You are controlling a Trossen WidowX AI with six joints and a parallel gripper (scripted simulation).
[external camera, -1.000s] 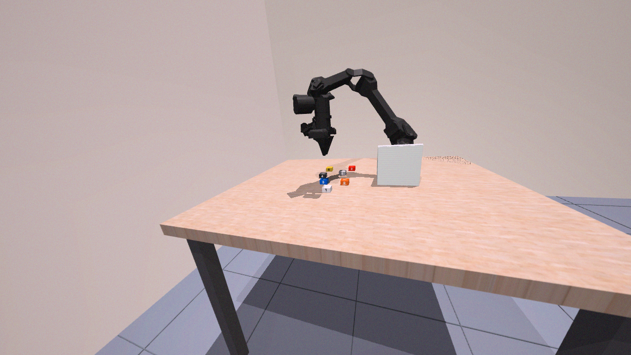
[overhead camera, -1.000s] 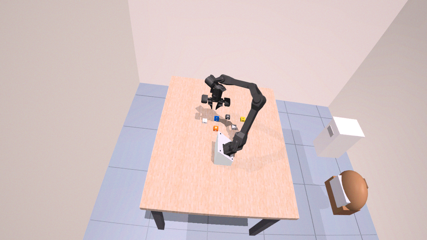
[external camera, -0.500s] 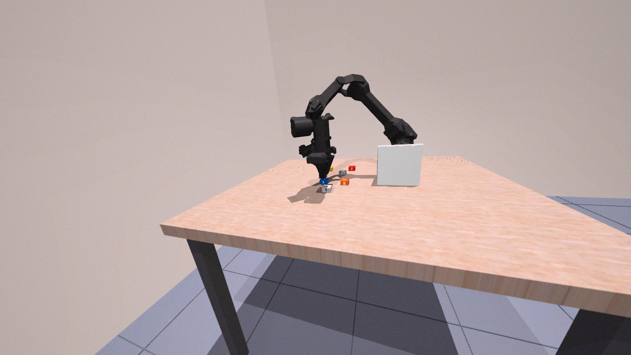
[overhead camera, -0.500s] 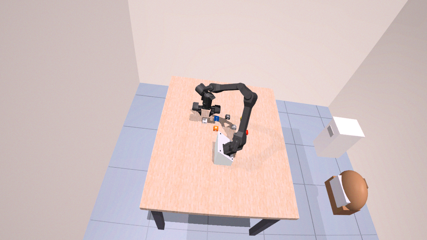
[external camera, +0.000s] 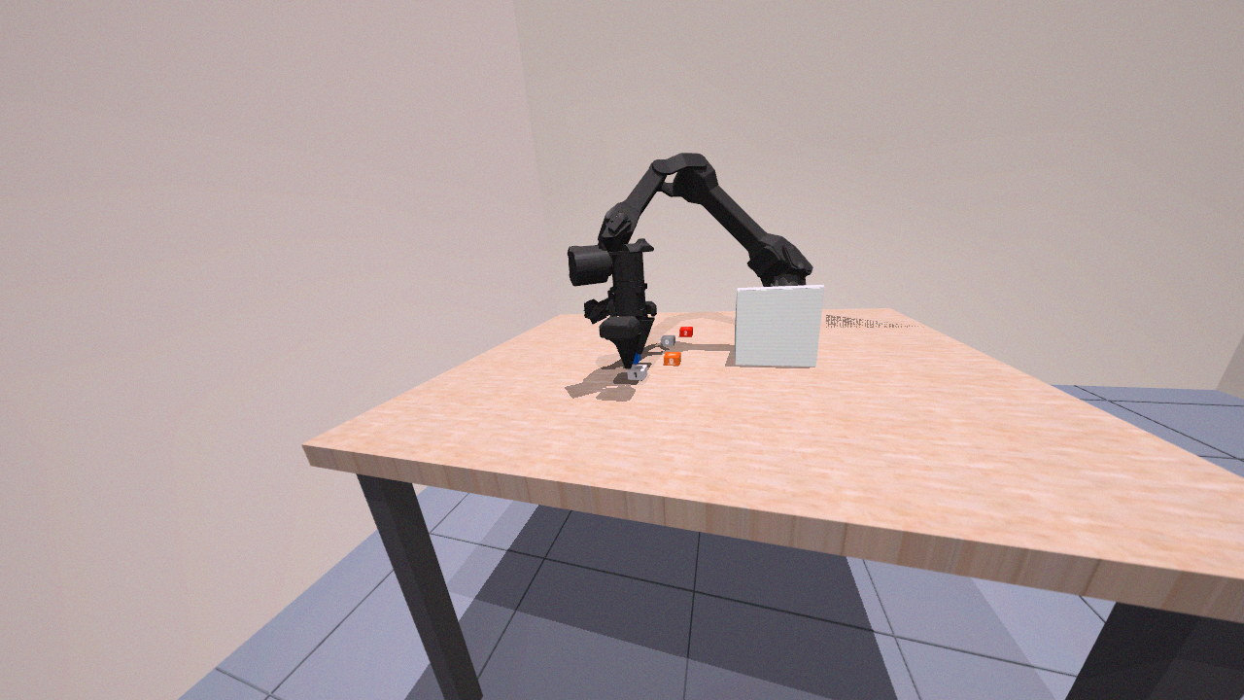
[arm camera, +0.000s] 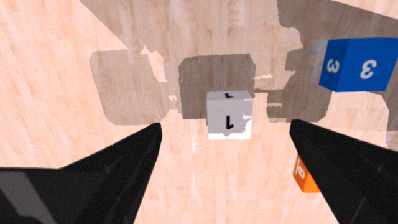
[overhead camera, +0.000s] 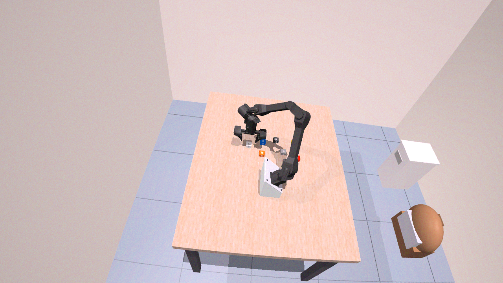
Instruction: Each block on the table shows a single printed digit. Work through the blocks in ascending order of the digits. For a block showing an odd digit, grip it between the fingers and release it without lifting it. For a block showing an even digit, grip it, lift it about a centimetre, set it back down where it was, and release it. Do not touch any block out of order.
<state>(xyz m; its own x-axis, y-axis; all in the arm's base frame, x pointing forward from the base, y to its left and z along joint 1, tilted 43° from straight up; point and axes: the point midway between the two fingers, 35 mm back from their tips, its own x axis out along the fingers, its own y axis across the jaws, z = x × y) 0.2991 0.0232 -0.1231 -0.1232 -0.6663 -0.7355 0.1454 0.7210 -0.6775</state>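
Now: the white block 1 30 mm below my gripper tip. Also, from my gripper tip: black block 4: 30 mm ahead, 180 mm to the right, 30 mm below; then blue block 3: 20 mm ahead, 90 mm to the right, 30 mm below; then orange block: 70 mm behind, 80 mm to the right, 30 mm below.
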